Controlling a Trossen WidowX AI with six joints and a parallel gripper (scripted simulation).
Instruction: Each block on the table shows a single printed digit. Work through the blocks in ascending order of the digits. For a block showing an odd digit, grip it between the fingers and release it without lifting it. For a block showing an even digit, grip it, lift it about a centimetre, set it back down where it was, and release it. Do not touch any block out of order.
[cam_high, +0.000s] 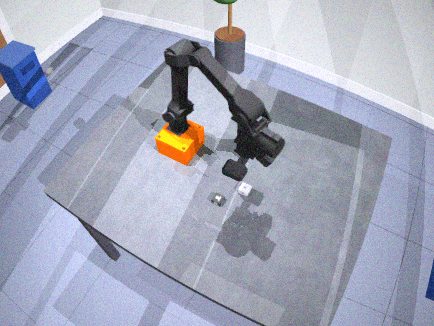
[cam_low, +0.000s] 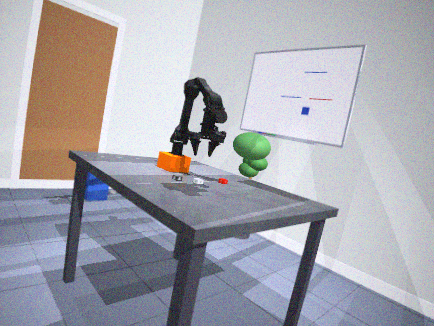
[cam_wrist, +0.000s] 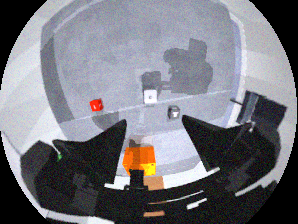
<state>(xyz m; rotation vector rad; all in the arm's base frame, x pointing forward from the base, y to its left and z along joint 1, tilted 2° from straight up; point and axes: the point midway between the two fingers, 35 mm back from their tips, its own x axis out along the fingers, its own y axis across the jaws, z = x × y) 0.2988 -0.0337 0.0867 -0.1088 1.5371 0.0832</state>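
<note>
The red block lies 17 cm to the left of my gripper tip, 11 cm below it and 3 cm behind it. Also, from my gripper tip: dark grey block (11 cm below, 8 cm to the right, 4 cm behind); then white block (11 cm below, 1 cm ahead).
</note>
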